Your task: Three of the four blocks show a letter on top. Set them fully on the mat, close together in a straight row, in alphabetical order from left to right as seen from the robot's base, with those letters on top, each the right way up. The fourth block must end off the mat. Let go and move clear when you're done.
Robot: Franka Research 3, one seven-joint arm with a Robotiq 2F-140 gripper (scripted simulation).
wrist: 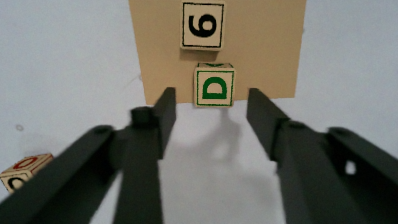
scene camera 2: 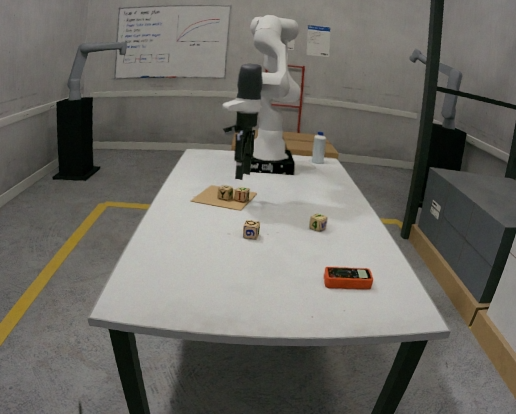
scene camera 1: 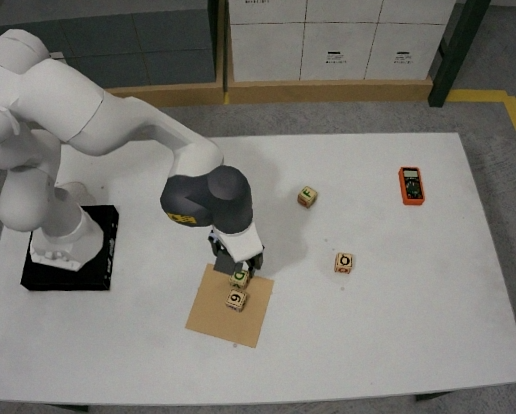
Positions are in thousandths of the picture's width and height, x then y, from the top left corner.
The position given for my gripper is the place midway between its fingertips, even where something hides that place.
Observation:
I see my gripper (scene camera 2: 470, 426), a block (wrist: 539, 373) and a tan mat (scene camera 1: 406, 762).
The tan mat shows as well in the wrist view (wrist: 665, 225). My gripper also shows in the wrist view (wrist: 531, 462).

